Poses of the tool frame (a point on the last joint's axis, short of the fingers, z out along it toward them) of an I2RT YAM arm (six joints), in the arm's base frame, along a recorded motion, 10 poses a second.
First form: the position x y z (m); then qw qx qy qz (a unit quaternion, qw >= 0).
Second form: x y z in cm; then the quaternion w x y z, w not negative. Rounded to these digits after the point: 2 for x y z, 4 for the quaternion.
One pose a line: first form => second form
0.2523 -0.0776 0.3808 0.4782 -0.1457 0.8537 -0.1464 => 25.23 -7.76 38.08 0.4782 -0.1457 0.8537 -0.1464
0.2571 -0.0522 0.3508 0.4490 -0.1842 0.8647 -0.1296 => 25.71 -5.22 35.08 0.4490 -0.1842 0.8647 -0.1296
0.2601 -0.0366 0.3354 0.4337 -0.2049 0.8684 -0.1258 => 26.01 -3.66 33.54 0.4337 -0.2049 0.8684 -0.1258
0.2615 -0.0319 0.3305 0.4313 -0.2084 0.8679 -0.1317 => 26.15 -3.19 33.05 0.4313 -0.2084 0.8679 -0.1317
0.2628 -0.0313 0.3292 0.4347 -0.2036 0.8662 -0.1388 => 26.28 -3.13 32.92 0.4347 -0.2036 0.8662 -0.1388
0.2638 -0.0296 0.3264 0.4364 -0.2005 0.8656 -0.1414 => 26.38 -2.96 32.64 0.4364 -0.2005 0.8656 -0.1414
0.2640 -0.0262 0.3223 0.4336 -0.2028 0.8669 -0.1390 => 26.40 -2.62 32.23 0.4336 -0.2028 0.8669 -0.1390
